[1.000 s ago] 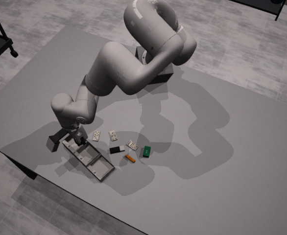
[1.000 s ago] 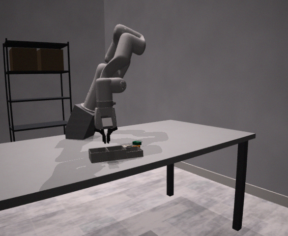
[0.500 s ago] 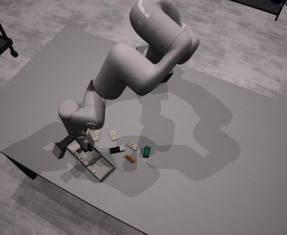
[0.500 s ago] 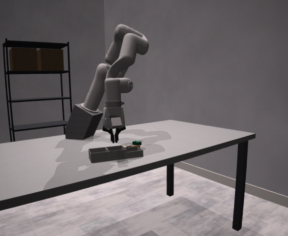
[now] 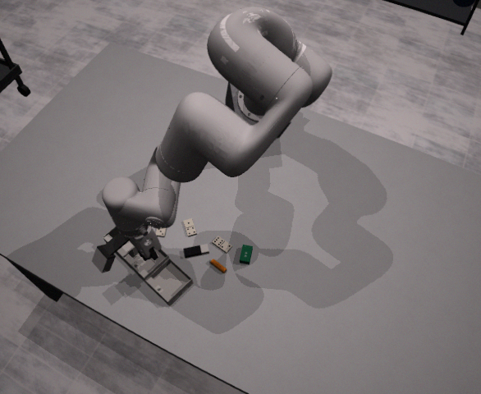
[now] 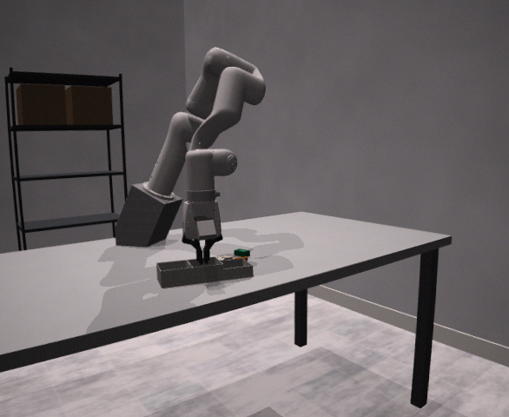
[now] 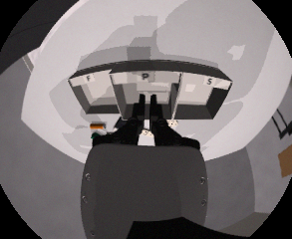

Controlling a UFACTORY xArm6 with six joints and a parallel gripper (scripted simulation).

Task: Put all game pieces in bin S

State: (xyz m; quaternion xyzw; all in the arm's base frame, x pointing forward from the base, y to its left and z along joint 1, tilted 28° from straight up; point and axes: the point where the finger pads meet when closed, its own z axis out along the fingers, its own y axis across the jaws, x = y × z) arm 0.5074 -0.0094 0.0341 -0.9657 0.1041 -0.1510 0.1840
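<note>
Now: hand 40 mm above the grey compartment bin and 10 mm short of it. Also, from my hand: orange piece: 150 mm to the left, 100 mm behind, 50 mm below; green block: 190 mm to the left, 180 mm behind, 50 mm below; black block: 100 mm behind, 80 mm to the left, 60 mm below.
</note>
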